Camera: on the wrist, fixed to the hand. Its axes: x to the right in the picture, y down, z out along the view.
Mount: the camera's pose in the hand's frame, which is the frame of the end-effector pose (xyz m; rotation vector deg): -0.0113 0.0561 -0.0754 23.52 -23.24 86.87
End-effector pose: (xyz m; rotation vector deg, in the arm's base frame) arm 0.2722 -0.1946 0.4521 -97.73 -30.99 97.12
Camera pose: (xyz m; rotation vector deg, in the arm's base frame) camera 0.3366 -0.2539 0.4161 68.52 -59.75 -137.94
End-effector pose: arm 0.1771 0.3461 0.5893 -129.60 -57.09 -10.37
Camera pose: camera 0.2182 0.2649 0.6153 -118.83 37.11 58.96
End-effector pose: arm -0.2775 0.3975 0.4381 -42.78 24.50 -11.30
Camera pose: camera -0.3197 0.3953 0.3534 4.93 25.39 70.84
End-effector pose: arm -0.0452 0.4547 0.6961 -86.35 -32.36 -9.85
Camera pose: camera -0.0114 0.3835 0.6437 -69.27 19.03 77.29
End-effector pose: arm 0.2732 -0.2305 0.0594 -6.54 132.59 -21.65
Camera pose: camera 0.2289 -0.1571 0.0996 85.70 76.15 0.15
